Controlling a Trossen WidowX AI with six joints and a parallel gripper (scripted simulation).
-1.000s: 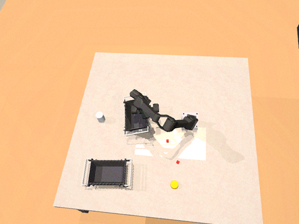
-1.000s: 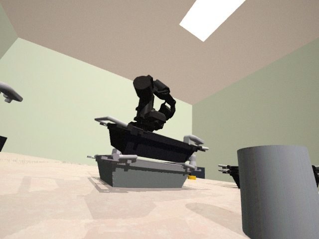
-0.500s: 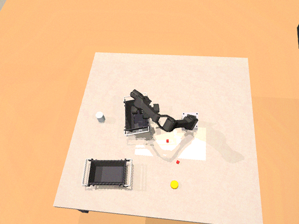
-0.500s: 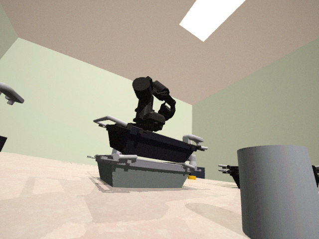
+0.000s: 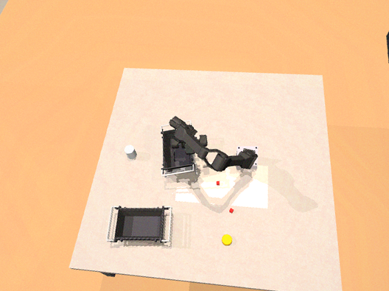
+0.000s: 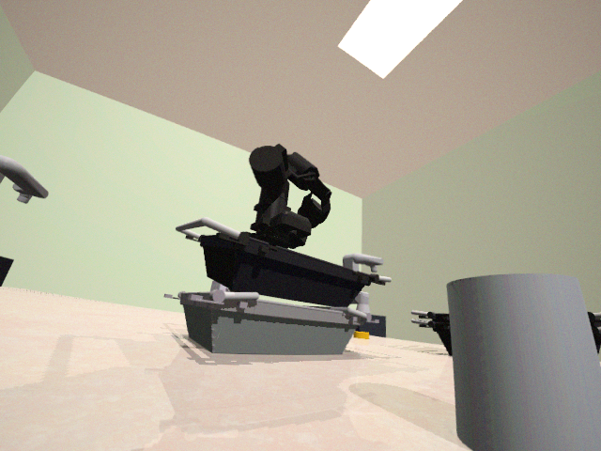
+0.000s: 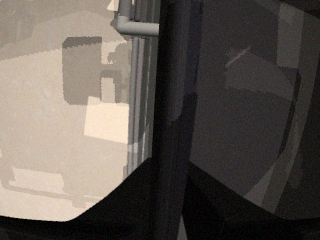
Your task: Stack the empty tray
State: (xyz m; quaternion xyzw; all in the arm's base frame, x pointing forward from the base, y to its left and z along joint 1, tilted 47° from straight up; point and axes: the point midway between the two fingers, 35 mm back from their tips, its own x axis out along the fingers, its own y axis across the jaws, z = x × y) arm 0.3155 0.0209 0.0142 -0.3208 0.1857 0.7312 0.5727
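The dark tray is 7 cm ahead of my gripper tip, 2 cm to the left of it and 2 cm above it. Also, from my gripper tip: yellow disc: 42 cm to the left, 27 cm behind, 9 cm below.
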